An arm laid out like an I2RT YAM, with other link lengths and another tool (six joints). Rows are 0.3 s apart.
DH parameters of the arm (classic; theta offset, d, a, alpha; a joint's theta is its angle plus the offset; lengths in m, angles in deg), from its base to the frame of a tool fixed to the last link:
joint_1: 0 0.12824 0.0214 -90
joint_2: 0 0 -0.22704 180
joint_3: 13.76 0 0.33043 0
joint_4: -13.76 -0.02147 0.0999 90
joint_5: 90 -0.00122 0 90
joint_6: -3 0.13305 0.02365 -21.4
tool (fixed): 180 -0.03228 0 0
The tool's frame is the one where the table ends.
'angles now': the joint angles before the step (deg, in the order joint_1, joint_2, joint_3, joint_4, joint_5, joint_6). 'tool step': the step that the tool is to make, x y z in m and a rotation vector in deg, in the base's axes. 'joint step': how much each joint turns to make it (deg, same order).
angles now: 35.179 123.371 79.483 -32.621 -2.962 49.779
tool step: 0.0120 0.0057 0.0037 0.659 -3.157 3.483
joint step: -0.135 0.282 0.603 2.454 0.305 -3.829
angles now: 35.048 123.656 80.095 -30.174 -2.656 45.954
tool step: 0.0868 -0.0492 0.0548 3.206 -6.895 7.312
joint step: -10.624 -0.082 8.876 -2.903 -5.355 -17.181
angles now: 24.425 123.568 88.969 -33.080 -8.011 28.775
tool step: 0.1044 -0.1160 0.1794 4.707 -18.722 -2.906
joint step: -15.405 -4.446 19.452 -6.609 -5.592 -11.187
